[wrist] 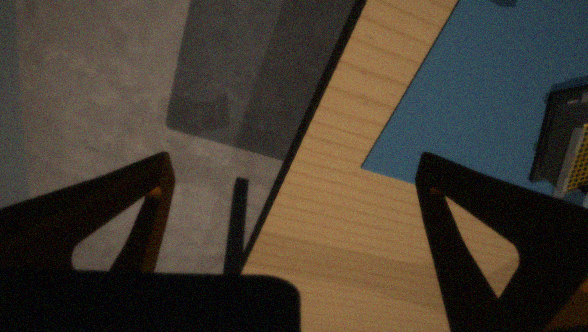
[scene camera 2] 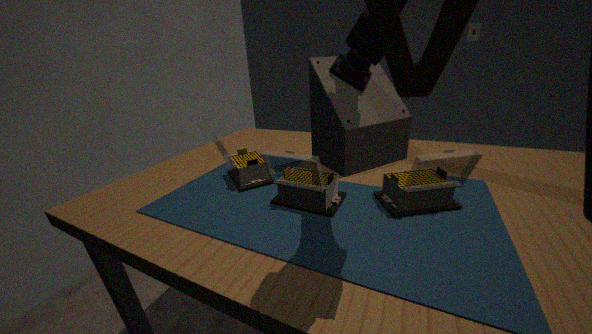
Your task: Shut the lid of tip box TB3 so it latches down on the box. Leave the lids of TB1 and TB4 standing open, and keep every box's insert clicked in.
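Pixels of known places: gripper, between the fingertips: (wrist: 295, 166) (scene camera 2: 465, 125); arm's base, origin of its link: (scene camera 2: 349, 73).
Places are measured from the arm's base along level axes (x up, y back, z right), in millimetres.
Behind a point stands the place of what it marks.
Three tip boxes with yellow inserts stand in the scene view: a left box (scene camera 2: 255, 178) {z 152, x -249, y -318 mm}, a middle box (scene camera 2: 302, 196) {z -27, x -237, y -366 mm} and a right box (scene camera 2: 420, 198) {z -258, x -235, y -270 mm}. The left box's clear lid (scene camera 2: 221, 146) {z 192, x -141, y -381 mm}, the middle box's lid (scene camera 2: 290, 156) {z -30, x -126, y -406 mm} and the right box's lid (scene camera 2: 450, 162) {z -298, x -139, y -293 mm} all stand open. No label is readable, so I cannot tell which box is TB3. The inserts appear seated, but their clicks are too small to check. My gripper (wrist: 295, 166) {z -285, x 19, y -686 mm} is open and empty above the table's edge. Part of one box (wrist: 552, 130) {z -255, x -258, y -273 mm} shows at the wrist view's right edge, beyond the right finger.
A blue mat (scene camera 2: 400, 250) {z -246, x -269, y -407 mm} (wrist: 480, 65) {z -234, x -269, y -434 mm} lies under the boxes on the wooden table (scene camera 2: 125, 195) {z 460, x -272, y -525 mm} (wrist: 340, 215) {z -528, x -272, y -465 mm}. A large grey block (scene camera 2: 372, 145) {z -102, x -196, y -78 mm} with a slanted top stands behind them. Dark arm parts (scene camera 2: 420, 80) {z -266, x 30, y -644 mm} hang over it. A table leg (scene camera 2: 117, 285) shows below the edge.
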